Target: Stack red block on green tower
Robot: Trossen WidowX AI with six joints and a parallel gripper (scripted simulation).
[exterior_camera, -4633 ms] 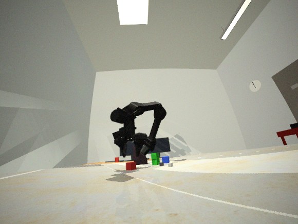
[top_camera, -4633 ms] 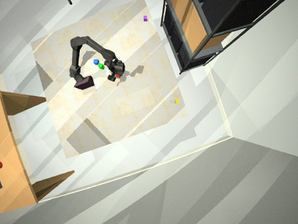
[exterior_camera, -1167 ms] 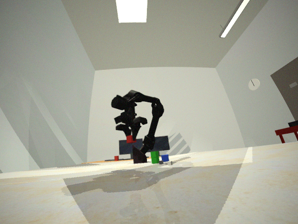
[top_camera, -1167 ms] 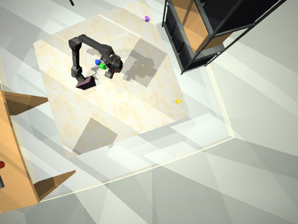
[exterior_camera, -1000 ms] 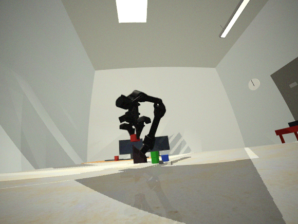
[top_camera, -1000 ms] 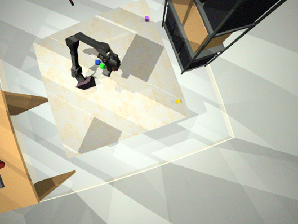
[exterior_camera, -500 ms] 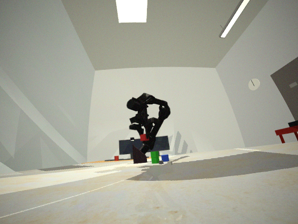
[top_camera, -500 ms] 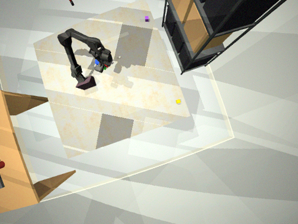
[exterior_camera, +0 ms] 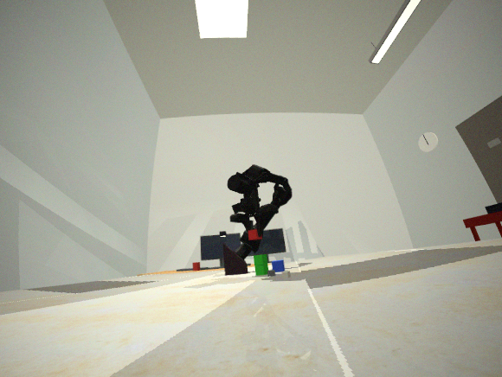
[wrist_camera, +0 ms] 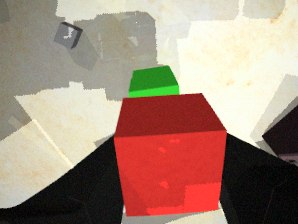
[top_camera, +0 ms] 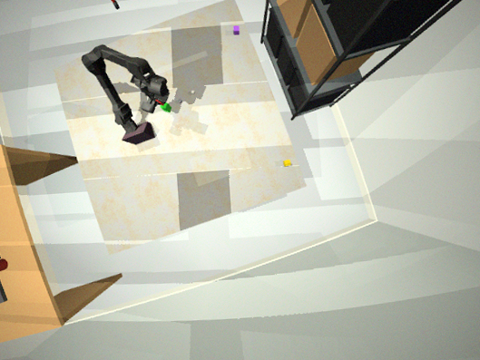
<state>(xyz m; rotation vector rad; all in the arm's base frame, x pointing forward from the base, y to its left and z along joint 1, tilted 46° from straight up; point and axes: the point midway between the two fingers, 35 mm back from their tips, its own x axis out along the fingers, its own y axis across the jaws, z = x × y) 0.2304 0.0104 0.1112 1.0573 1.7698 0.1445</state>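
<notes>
The blue block is 110 mm below my gripper tip, 70 mm to the left of it and 60 mm behind it. The rest, counted from my gripper tip: purple block: 510 mm ahead, 390 mm to the left, 110 mm below; then yellow block: 600 mm ahead, 480 mm to the right, 110 mm below; then red block: 10 mm above.
</notes>
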